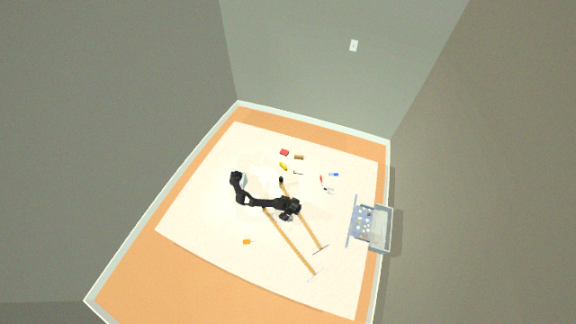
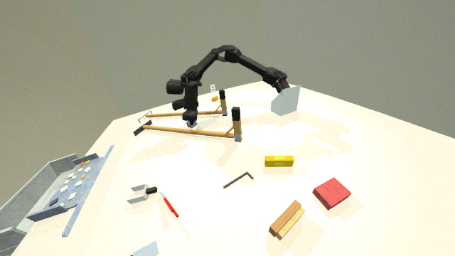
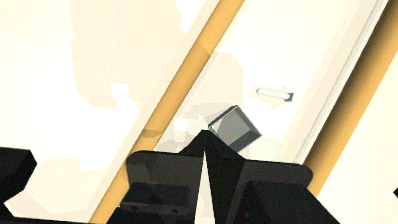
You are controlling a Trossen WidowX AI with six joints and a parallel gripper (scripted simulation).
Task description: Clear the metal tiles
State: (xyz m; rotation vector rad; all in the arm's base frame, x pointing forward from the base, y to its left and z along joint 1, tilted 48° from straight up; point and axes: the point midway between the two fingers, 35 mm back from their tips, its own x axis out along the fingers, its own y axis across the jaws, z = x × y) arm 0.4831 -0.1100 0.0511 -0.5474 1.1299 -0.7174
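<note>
Now: gripper tip 30 mm to the left of the small grey box and 20 mm above it. Round my gripper tip: long scraper: 50 mm ahead, 20 mm to the left, 40 mm above; then red-handled tool: 140 mm ahead, 360 mm to the left, 10 mm below; then orange piece: 210 mm behind, 300 mm to the right, 10 mm below.
</note>
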